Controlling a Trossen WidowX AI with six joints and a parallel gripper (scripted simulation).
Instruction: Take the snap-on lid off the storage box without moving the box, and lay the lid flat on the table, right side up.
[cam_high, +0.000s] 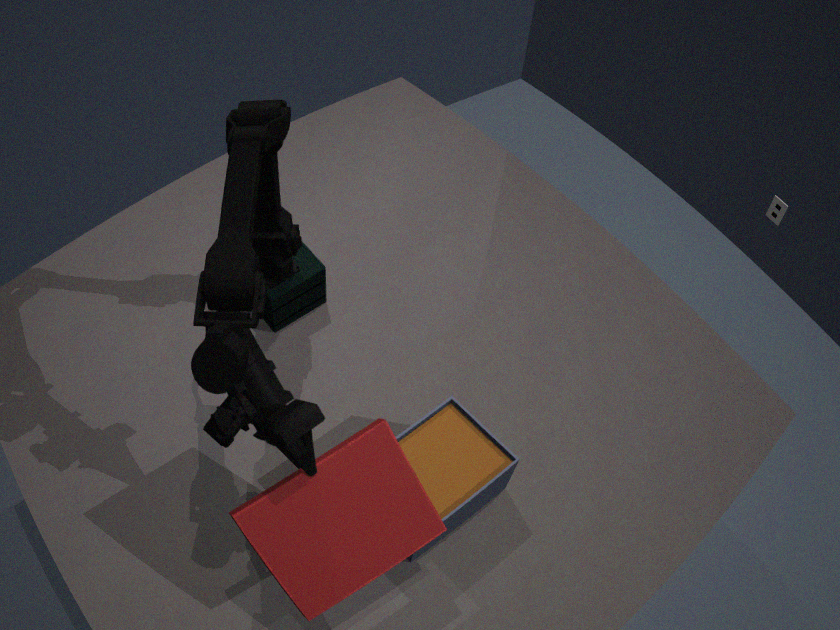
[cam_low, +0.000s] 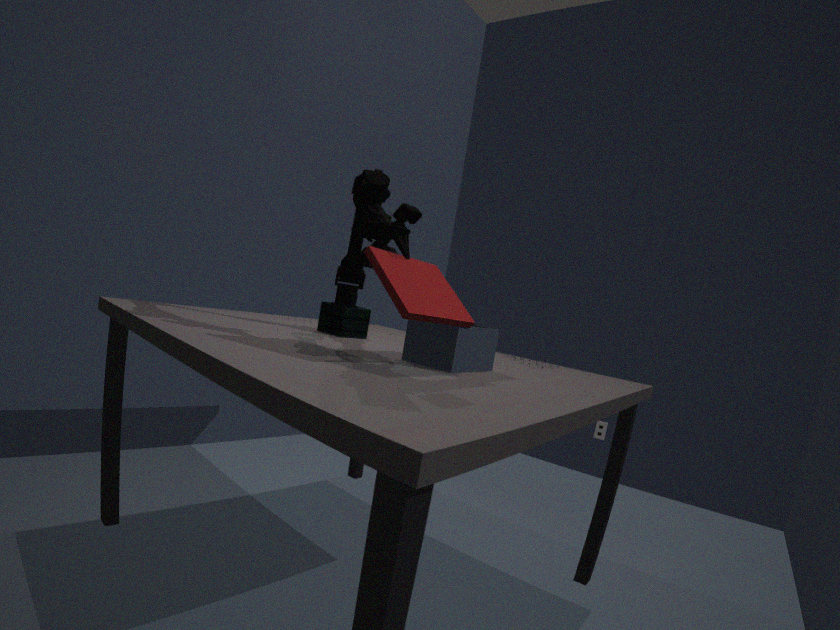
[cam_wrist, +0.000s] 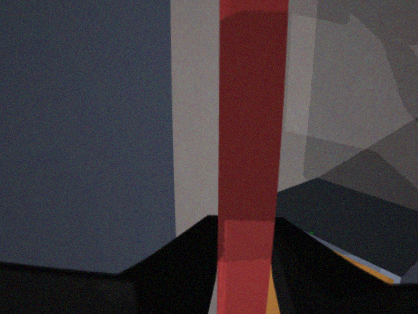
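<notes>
Now: gripper tip 60 mm short of the red lid and 50 mm above it. Also, from my gripper tip: storage box (180 mm below, 170 mm to the left, 60 mm ahead).
</notes>
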